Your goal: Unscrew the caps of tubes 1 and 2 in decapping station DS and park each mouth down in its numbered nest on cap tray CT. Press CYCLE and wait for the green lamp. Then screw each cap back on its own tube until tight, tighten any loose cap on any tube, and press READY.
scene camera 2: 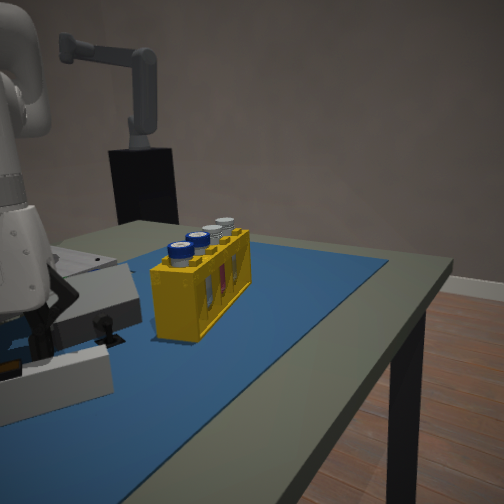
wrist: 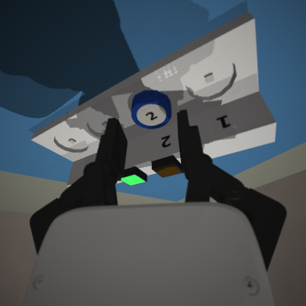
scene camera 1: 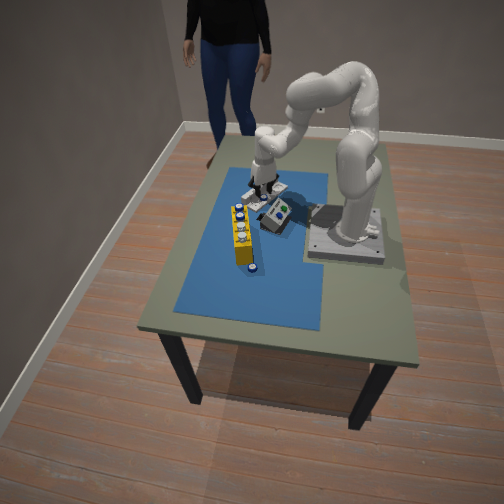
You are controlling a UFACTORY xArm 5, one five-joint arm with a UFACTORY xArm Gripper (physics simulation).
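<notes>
A blue cap marked 2 (scene camera 1: 263,197) (wrist: 151,110) sits in nest 2 of the white cap tray (scene camera 1: 247,198) (scene camera 2: 60,385) (wrist: 245,45). Nest 1 (wrist: 209,77) is empty. My gripper (scene camera 1: 263,192) (wrist: 149,126) is partly open and empty above cap 2, its fingers either side of it in the wrist view. The yellow station (scene camera 1: 244,254) (scene camera 2: 175,305) holds two blue-capped tubes (scene camera 1: 239,211) (scene camera 2: 189,245) and two uncapped tubes (scene camera 1: 242,232) (scene camera 2: 218,227); their numbers are unreadable. Another blue cap (scene camera 1: 252,267) lies on the mat beside the station's near end. A green lamp (wrist: 133,180) is lit.
A grey control box (scene camera 1: 272,225) (scene camera 2: 100,295) with green (scene camera 1: 284,208) and blue (scene camera 1: 279,215) buttons stands between tray and robot base (scene camera 1: 345,250). An unlit amber lamp (wrist: 167,170) is beside the green one. A person (scene camera 1: 230,65) stands behind the table; another arm (scene camera 2: 145,90) is in the background.
</notes>
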